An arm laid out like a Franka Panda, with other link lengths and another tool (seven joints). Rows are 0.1 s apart.
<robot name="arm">
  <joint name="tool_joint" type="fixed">
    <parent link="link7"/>
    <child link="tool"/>
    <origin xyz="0.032 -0.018 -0.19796" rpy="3.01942 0 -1.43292"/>
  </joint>
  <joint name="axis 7" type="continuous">
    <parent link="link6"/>
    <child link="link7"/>
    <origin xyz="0.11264 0 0" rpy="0 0 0"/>
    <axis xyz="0 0 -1"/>
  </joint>
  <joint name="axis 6" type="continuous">
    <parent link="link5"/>
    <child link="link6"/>
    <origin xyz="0 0 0" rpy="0 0 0"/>
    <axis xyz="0 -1 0"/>
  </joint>
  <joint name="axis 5" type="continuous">
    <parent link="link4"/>
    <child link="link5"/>
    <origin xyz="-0.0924 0 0.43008" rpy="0 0 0"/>
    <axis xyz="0 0 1"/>
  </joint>
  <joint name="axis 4" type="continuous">
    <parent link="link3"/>
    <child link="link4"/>
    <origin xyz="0.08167 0 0" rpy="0 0 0"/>
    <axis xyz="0 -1 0"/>
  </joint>
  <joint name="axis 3" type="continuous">
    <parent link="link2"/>
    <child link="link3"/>
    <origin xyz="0 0 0.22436" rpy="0 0 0"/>
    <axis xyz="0 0 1"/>
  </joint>
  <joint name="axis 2" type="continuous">
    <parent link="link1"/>
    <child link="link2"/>
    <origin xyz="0 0 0" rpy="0 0 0"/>
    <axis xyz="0 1 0"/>
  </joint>
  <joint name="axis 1" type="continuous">
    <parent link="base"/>
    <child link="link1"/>
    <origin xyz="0 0 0.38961" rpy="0 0 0"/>
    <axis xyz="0 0 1"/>
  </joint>
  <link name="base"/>
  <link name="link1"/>
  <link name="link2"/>
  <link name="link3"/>
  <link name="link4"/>
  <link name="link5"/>
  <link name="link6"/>
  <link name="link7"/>
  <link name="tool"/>
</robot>
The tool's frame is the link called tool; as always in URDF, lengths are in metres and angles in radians. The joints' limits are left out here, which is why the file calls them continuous.
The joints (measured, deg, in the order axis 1, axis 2, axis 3, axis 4, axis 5, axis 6, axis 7), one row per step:
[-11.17 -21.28 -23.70 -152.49 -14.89 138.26 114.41]
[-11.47 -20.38 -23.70 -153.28 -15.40 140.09 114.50]
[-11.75 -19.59 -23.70 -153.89 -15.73 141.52 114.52]
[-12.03 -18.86 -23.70 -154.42 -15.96 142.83 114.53]
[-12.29 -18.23 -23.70 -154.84 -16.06 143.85 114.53]
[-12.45 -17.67 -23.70 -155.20 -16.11 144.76 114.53]
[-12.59 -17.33 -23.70 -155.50 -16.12 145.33 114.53]
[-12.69 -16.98 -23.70 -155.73 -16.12 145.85 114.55]
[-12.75 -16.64 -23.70 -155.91 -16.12 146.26 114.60]
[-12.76 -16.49 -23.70 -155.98 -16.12 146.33 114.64]
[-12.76 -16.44 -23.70 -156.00 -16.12 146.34 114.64]
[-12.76 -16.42 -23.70 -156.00 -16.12 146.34 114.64]
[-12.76 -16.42 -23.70 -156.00 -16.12 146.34 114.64]
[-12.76 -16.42 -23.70 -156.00 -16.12 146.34 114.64]
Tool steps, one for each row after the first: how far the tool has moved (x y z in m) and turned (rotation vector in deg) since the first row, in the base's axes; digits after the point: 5 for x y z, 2 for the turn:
[-0.00297 -0.00033 -0.01010 -0.44 0.01 0.16]
[-0.00590 -0.00069 -0.01853 -0.71 0.07 0.26]
[-0.00869 -0.00112 -0.02602 -0.92 0.09 0.28]
[-0.01142 -0.00152 -0.03237 -1.00 0.14 0.21]
[-0.01348 -0.00138 -0.03786 -1.06 0.16 0.19]
[-0.01541 -0.00113 -0.04180 -1.05 0.21 0.13]
[-0.01696 -0.00088 -0.04534 -1.04 0.26 0.07]
[-0.01835 -0.00048 -0.04859 -1.02 0.36 0.01]
[-0.01918 -0.00009 -0.05014 -0.97 0.49 -0.03]
[-0.01946 0.00005 -0.05066 -0.95 0.55 -0.02]
[-0.01953 0.00006 -0.05081 -0.95 0.57 -0.02]
[-0.01953 0.00006 -0.05081 -0.95 0.57 -0.02]
[-0.01953 0.00006 -0.05081 -0.95 0.57 -0.02]

